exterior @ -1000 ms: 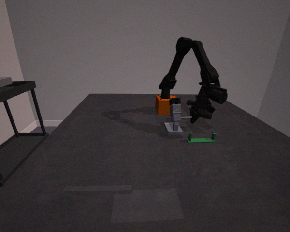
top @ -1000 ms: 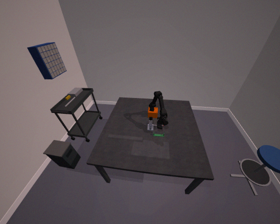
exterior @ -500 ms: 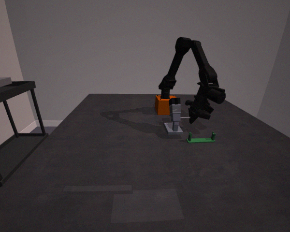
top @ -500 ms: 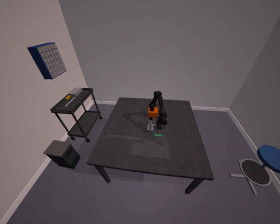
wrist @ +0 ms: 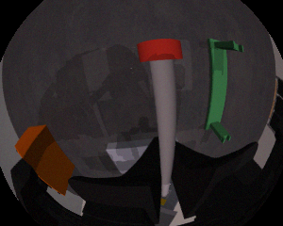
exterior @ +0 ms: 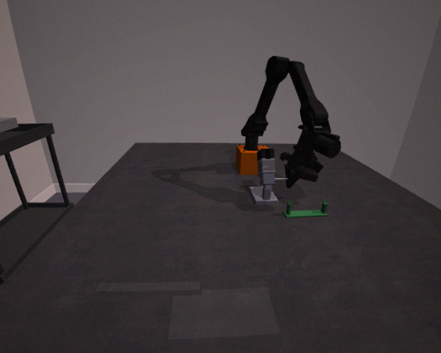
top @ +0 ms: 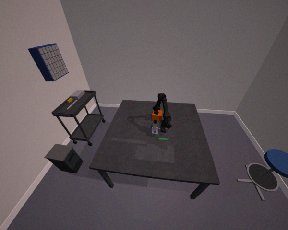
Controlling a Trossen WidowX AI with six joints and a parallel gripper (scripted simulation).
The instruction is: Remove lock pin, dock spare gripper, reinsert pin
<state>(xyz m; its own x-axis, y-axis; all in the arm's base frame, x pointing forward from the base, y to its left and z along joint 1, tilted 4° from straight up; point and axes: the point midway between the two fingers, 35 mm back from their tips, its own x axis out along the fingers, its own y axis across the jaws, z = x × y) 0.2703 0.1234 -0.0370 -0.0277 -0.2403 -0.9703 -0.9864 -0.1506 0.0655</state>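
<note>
Now: the grey mount 8 cm to the right of my gripper tip. The rest, counted from my gripper tip: spare gripper 8 cm to the right, 7 cm above, 1 cm behind; green cradle 9 cm ahead, 4 cm to the left, 2 cm below.
</note>
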